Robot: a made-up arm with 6 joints. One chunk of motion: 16 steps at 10 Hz.
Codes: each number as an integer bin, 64 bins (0 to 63) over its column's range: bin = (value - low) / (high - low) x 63, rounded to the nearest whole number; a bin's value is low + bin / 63 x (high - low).
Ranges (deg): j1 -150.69..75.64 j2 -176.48..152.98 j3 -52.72..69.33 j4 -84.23..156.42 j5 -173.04..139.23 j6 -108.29..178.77
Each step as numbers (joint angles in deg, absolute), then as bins.
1 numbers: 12.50 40.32 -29.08 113.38 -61.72 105.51
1 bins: 45 41 12 52 22 47
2 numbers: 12.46 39.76 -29.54 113.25 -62.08 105.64
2 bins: 45 41 12 52 22 47
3 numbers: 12.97 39.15 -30.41 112.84 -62.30 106.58
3 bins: 46 41 12 52 22 47
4 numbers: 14.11 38.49 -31.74 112.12 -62.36 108.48
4 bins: 46 41 11 51 22 48
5 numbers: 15.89 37.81 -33.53 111.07 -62.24 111.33
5 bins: 46 41 10 51 22 48
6 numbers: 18.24 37.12 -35.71 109.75 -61.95 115.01
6 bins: 47 41 9 51 22 49
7 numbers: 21.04 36.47 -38.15 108.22 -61.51 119.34
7 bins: 48 41 8 50 23 50
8 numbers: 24.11 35.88 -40.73 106.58 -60.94 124.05
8 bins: 49 41 6 50 23 51
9 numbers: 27.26 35.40 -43.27 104.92 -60.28 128.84
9 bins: 50 41 5 50 23 52
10 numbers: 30.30 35.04 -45.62 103.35 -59.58 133.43
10 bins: 50 40 4 49 23 53
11 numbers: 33.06 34.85 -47.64 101.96 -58.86 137.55
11 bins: 51 40 3 49 23 54
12 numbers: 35.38 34.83 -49.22 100.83 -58.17 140.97
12 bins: 52 40 2 48 23 55
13 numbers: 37.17 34.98 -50.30 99.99 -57.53 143.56
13 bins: 52 40 1 48 23 55
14 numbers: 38.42 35.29 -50.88 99.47 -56.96 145.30
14 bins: 53 40 1 48 23 56
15 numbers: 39.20 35.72 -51.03 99.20 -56.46 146.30
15 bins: 53 41 1 48 24 56
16 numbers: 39.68 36.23 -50.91 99.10 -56.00 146.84
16 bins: 53 41 1 48 24 56
